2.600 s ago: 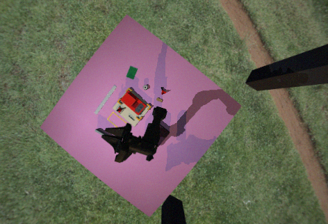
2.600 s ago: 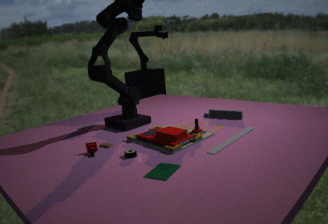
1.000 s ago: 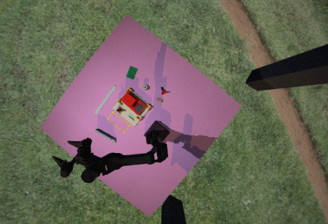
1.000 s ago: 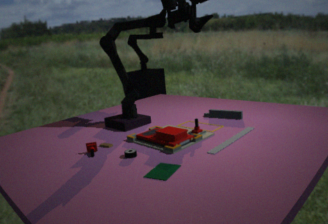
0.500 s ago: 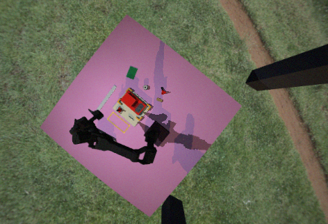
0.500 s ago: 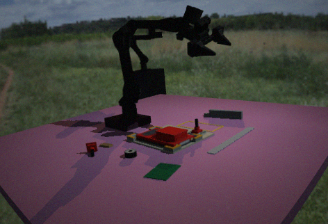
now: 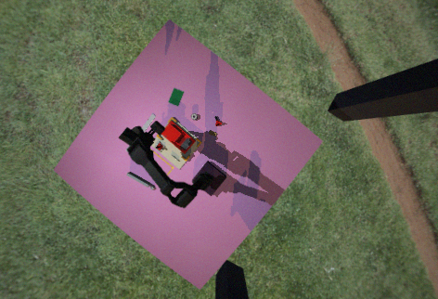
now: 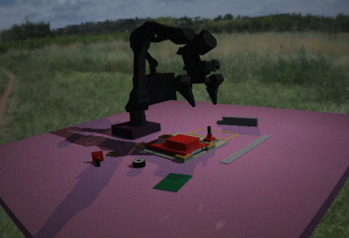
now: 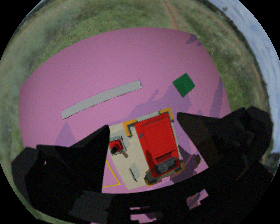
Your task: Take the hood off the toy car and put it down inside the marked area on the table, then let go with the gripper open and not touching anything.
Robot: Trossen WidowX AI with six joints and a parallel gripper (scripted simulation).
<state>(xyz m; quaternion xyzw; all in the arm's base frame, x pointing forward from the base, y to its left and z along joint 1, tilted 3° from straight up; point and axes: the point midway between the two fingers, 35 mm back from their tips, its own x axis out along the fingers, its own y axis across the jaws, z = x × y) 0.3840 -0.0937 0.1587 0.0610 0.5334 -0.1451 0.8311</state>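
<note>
Right now my gripper tip is 120 mm above the red hood, 70 mm past it and 40 mm to the left of it. Also, from my gripper tip: long grey strip (160 mm below, 110 mm ahead, 80 mm to the left); small wheel (190 mm to the right, 150 mm below, 140 mm behind); green plate (240 mm to the right, 160 mm below, 30 mm ahead).
</note>
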